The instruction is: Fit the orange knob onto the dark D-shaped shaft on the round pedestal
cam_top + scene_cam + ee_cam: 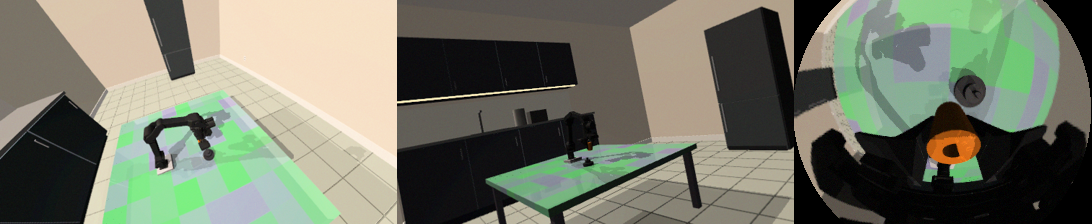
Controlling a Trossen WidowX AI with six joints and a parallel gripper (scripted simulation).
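Now: gripper tip 80 mm above the dark round pedestal, 60 mm to the left of it and 30 mm short of it. From my gripper tip the other things lie so: orange knob 20 mm above.
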